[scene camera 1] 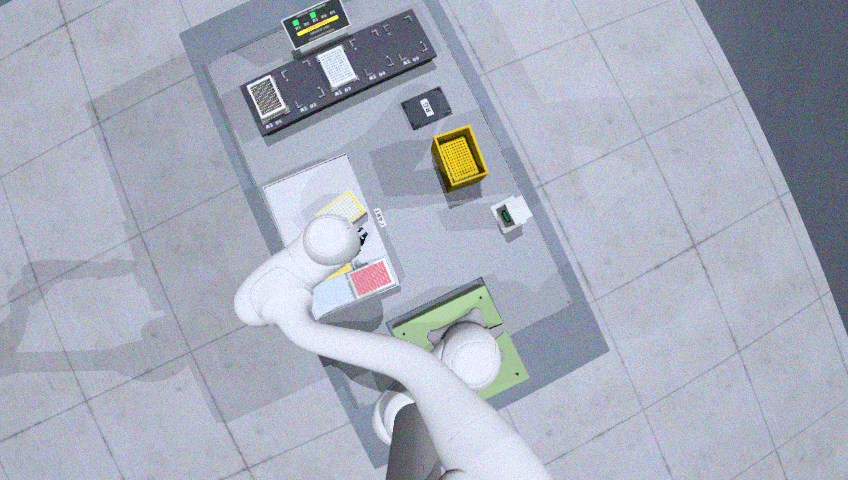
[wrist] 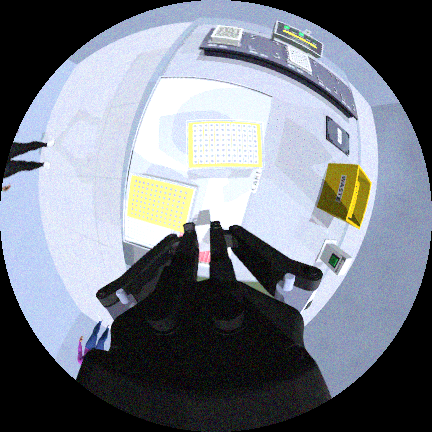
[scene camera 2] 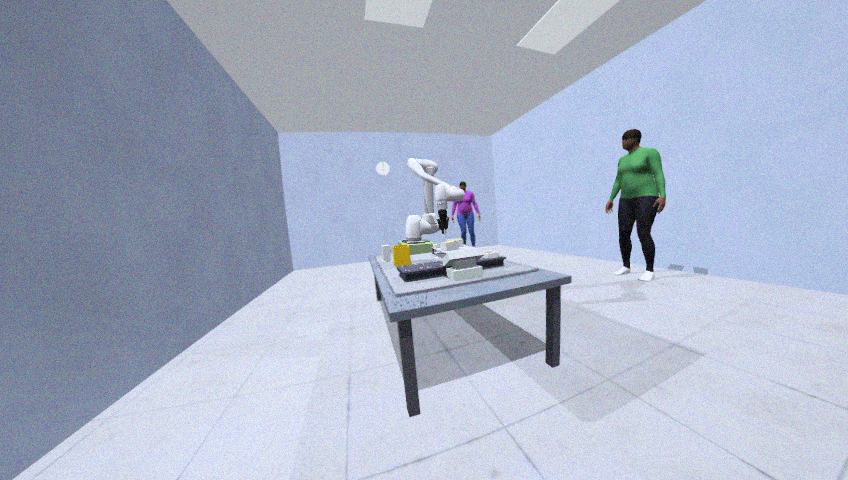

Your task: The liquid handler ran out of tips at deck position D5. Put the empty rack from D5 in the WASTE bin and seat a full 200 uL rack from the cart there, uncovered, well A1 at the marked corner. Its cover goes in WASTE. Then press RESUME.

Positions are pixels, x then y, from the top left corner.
Labels:
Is my gripper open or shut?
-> Shut.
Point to a cart tray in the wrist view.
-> At 160,147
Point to a cart tray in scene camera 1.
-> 295,201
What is my gripper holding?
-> Nothing.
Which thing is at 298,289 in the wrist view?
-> My gripper.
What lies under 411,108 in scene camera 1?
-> A dark plate.

